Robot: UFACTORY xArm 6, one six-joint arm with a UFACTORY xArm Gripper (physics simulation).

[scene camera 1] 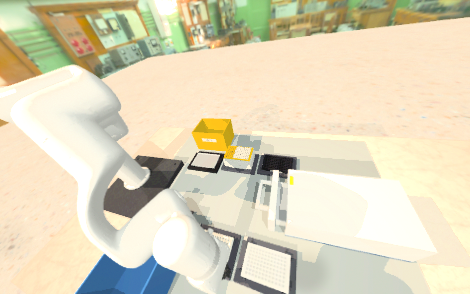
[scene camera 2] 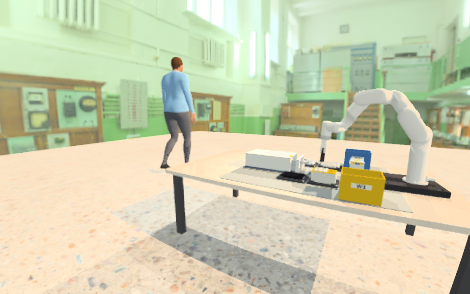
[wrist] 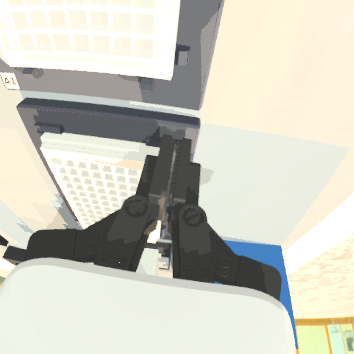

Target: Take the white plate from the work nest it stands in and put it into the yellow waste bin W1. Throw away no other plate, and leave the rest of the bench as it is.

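The yellow waste bin W1 stands at the bench edge. A white gridded plate sits in a dark nest with an A1 label at its corner. A second white plate sits in the neighbouring dark nest; it is partly hidden by the arm in scene camera 1. I cannot tell which is the work nest. My gripper is shut and empty, its fingertips over the corner of the second nest, beside its plate. The arm hides it in scene camera 1.
A blue bin stands near the second nest. By W1 are a pale flat plate in a black nest, a yellow-topped white box and a black plate. A large white device stands opposite.
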